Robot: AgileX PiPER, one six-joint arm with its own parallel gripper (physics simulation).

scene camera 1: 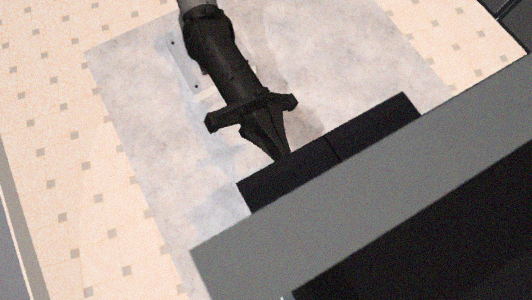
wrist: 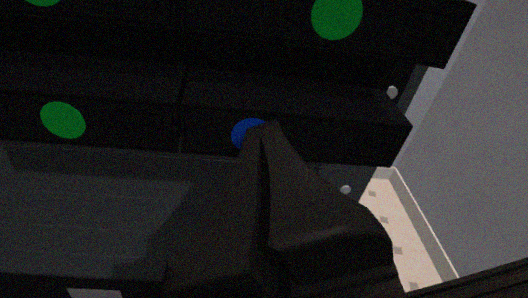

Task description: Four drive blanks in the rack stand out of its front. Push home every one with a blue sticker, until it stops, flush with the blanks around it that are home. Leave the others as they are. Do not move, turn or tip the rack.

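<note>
A black blank with a blue sticker (wrist: 345, 137) stands out of the rack (scene camera 1: 370, 170) in the wrist view. My gripper (scene camera 1: 282, 156) (wrist: 268, 141) is shut and empty; its fingertips are at the front of that blank and cover the lower right of the sticker. Whether they touch it I cannot tell. To its left, a green-stickered blank (wrist: 130, 125) also stands out. Above, another green-stickered blank (wrist: 395, 35) overhangs. In scene camera 1, a left blank (scene camera 1: 285, 175) and a right blank (scene camera 1: 375, 122) project side by side; their stickers are hidden.
The rack stands on a mottled grey mat (scene camera 1: 150, 145) over a tiled floor (scene camera 1: 50, 145). Small round studs (wrist: 392, 92) (wrist: 345, 189) sit near the rack's right side in the wrist view. A plain grey wall (wrist: 480, 135) is to the right.
</note>
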